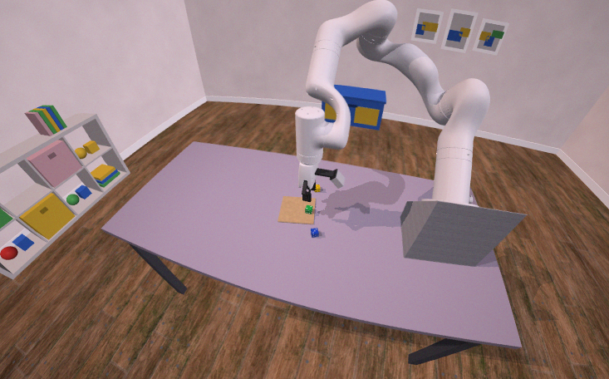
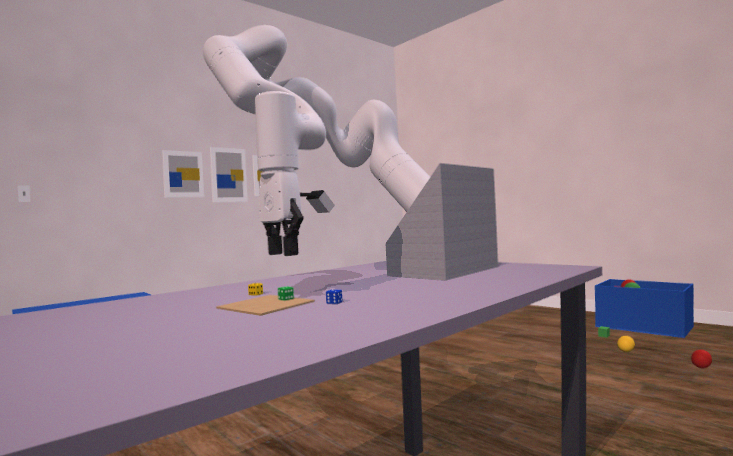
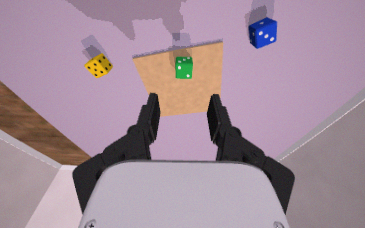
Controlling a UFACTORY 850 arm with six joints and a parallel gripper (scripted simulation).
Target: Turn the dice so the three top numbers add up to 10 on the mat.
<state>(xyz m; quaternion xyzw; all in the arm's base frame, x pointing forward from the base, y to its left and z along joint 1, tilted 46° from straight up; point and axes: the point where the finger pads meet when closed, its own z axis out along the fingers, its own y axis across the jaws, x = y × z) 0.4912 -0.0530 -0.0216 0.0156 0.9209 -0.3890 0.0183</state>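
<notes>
The yellow die is 10 mm behind my hand, 130 mm to the right of it and 100 mm below it. Also, from my hand: blue die (50 mm behind, 100 mm to the left, 100 mm below); then tan mat (50 mm ahead, 110 mm below); then green die (100 mm below).
</notes>
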